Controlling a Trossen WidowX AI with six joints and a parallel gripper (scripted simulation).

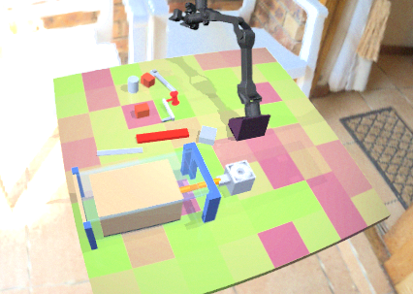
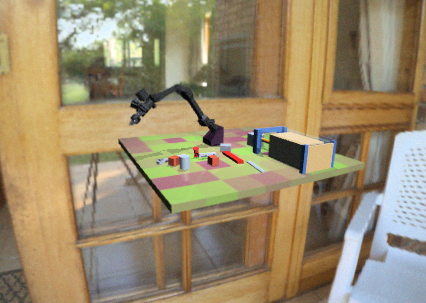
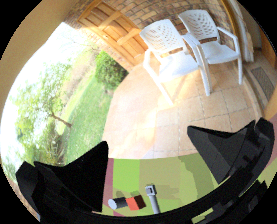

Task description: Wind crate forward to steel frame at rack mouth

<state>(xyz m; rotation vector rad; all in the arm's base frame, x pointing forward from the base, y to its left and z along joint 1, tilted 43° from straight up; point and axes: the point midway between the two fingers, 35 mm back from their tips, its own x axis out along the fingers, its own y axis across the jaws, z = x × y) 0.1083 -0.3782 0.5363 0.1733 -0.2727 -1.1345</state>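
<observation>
The red grip lies 370 mm to the left of my gripper tip, 210 mm below it and 150 mm ahead of it. The rest, counted from my gripper tip: red bar 560 mm to the left, 270 mm ahead, 230 mm below; then grey block 630 mm to the left, 220 mm below, 90 mm ahead; then winch handle 410 mm to the left, 220 mm below, 180 mm ahead.
</observation>
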